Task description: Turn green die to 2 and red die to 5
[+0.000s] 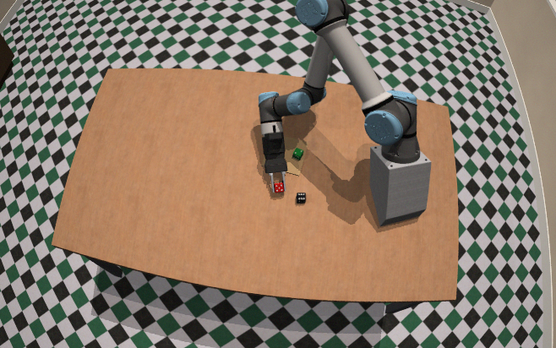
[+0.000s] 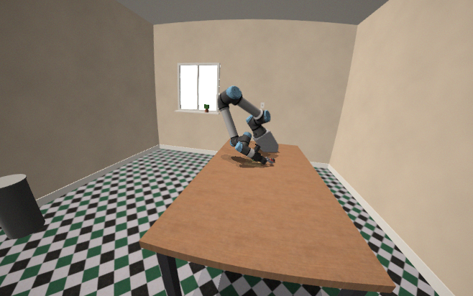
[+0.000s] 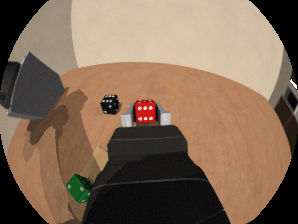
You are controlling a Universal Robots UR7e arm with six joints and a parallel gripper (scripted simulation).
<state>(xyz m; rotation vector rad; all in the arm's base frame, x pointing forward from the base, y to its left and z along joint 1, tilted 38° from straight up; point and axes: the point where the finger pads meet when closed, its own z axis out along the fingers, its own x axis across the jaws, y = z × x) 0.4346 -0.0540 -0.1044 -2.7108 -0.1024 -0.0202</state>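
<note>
The black die lies 7 cm behind my hand, 4 cm to the left of it and 2 cm below it. Also, from my hand: green die: 13 cm to the right, 8 cm behind, 2 cm below; then tan mat: 14 cm to the right, 4 cm behind, 3 cm below; then red die: right at my hand.
</note>
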